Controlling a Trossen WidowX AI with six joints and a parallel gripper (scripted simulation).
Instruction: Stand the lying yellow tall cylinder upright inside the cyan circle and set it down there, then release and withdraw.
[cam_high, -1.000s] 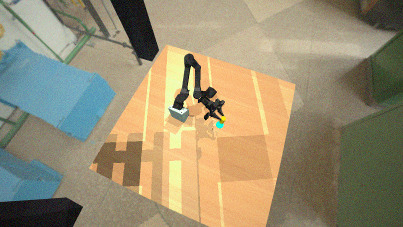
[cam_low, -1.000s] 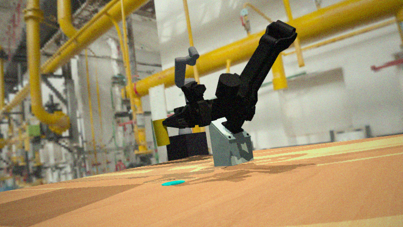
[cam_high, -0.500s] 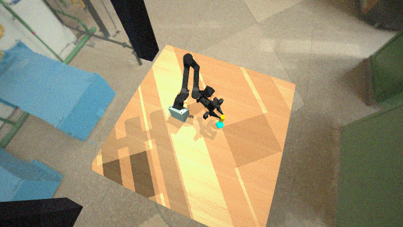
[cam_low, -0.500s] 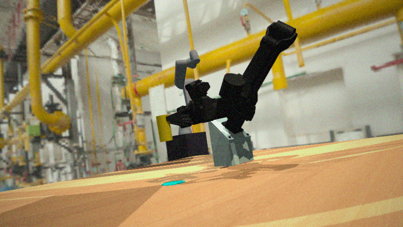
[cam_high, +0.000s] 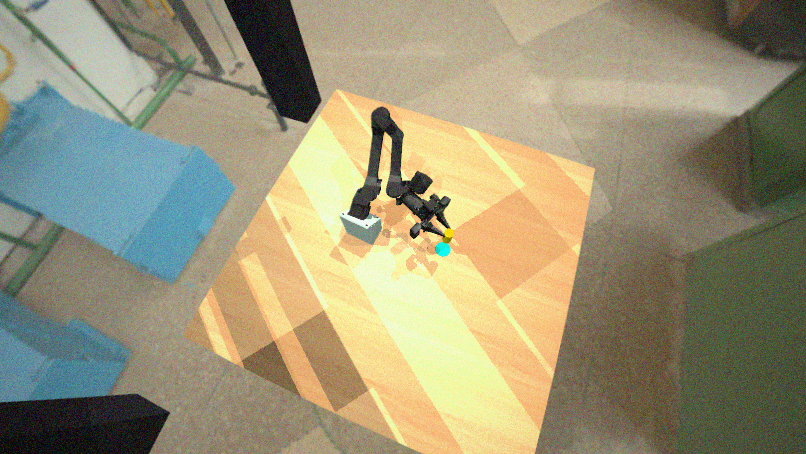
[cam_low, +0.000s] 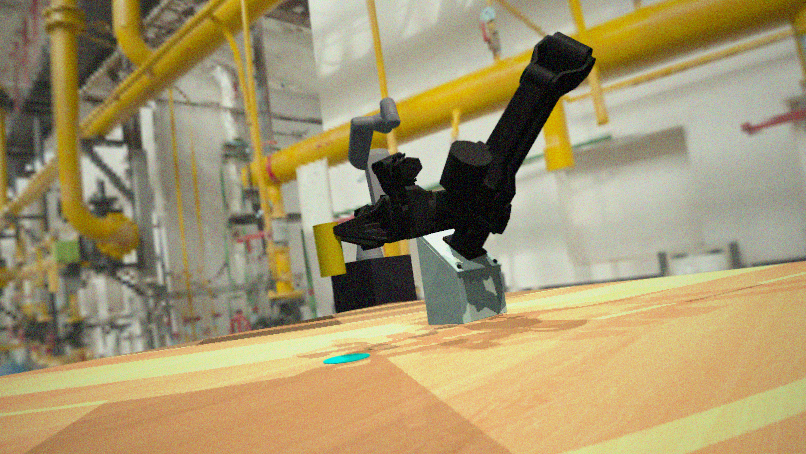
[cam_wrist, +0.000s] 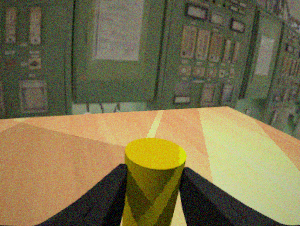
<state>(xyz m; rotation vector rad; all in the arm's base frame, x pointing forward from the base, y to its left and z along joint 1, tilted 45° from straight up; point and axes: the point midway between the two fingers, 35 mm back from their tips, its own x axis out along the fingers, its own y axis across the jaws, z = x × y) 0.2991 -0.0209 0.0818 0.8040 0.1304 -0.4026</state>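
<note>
Now: gripper tip 16 cm above the cyan circle. Round my gripper tip: yellow tall cylinder (2 cm below).
</note>
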